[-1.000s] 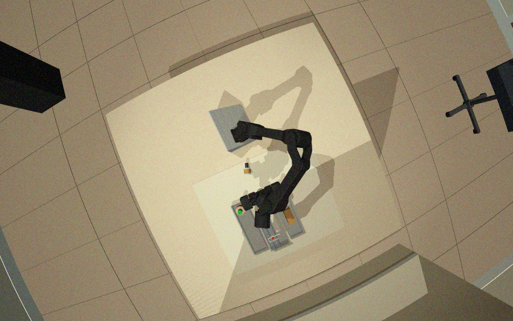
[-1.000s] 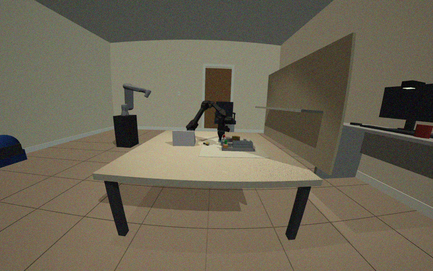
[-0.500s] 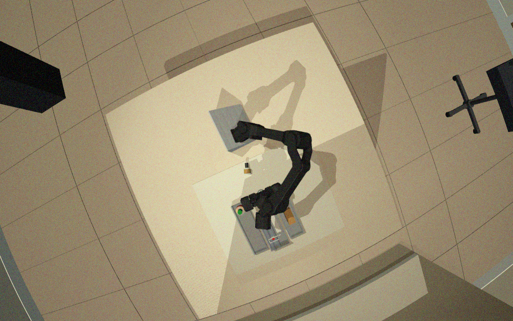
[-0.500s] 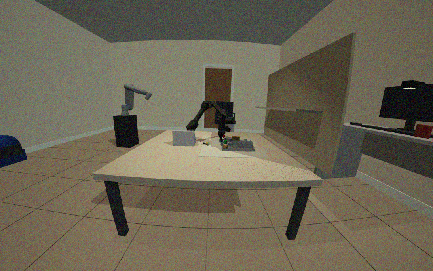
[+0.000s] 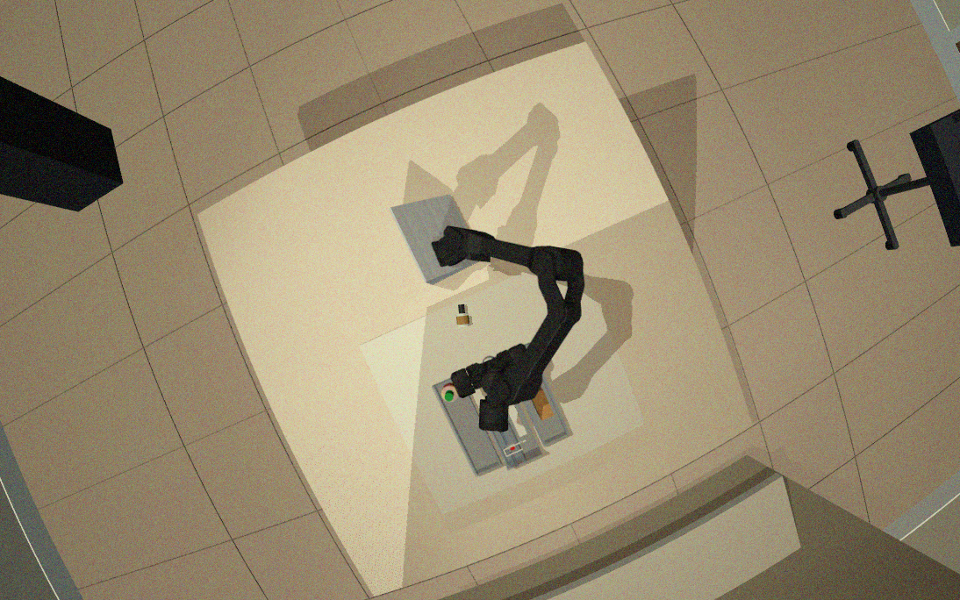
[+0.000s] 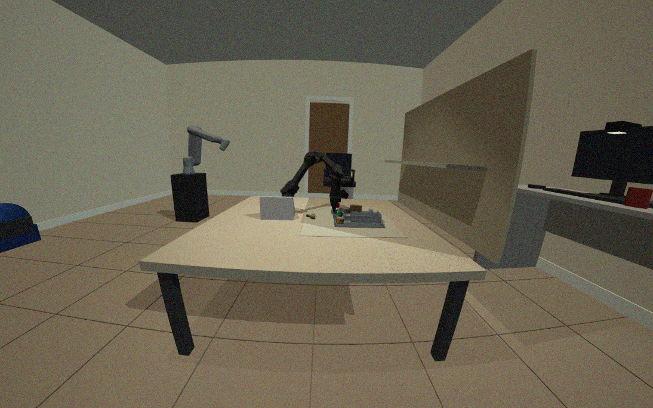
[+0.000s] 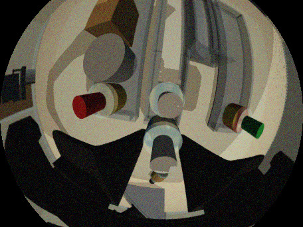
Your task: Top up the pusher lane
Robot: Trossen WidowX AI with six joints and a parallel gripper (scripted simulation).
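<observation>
Now: the grey cylinder 8 cm to the left of my gripper tip, 8 cm ahead of it and 2 cm below it. The rest, counted from my gripper tip: red mark 22 cm ahead, 3 cm to the right, 2 cm above; brown box 15 cm ahead, 8 cm to the left, 1 cm below.
</observation>
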